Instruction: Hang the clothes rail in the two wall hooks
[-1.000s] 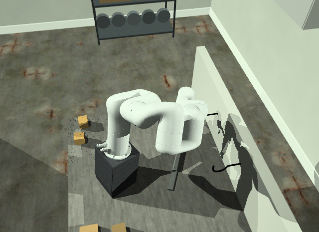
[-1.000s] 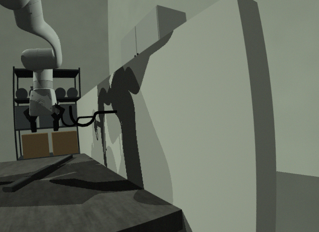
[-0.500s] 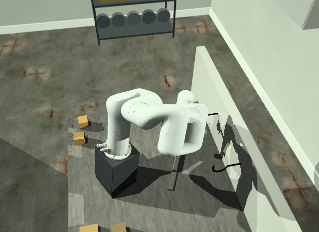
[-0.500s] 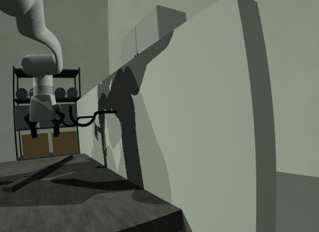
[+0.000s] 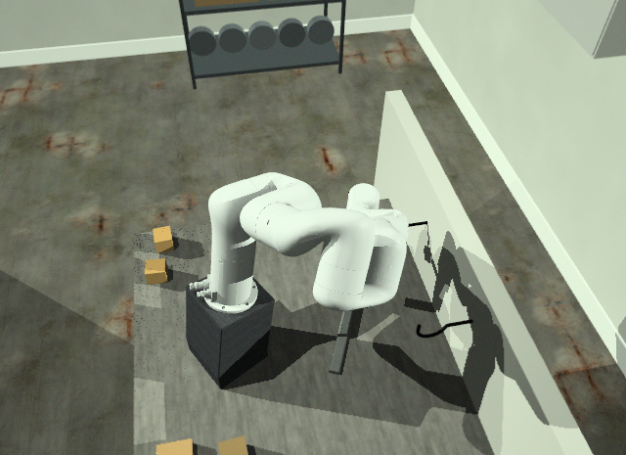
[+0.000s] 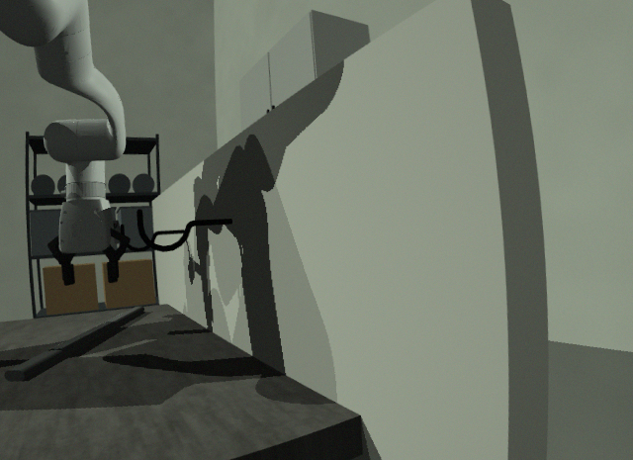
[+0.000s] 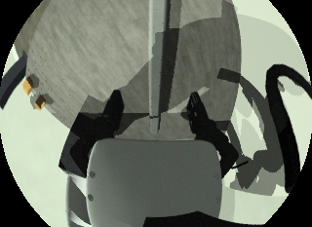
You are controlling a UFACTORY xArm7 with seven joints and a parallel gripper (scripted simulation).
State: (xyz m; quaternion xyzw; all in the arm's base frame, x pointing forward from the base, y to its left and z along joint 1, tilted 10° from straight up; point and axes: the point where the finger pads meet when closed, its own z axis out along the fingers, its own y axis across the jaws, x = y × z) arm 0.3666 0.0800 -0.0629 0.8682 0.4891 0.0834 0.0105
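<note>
Right now the clothes rail is 11 cm below my hand. The rest, counted from my hand: pale wall panel 22 cm ahead, 13 cm to the right, 33 cm below.
</note>
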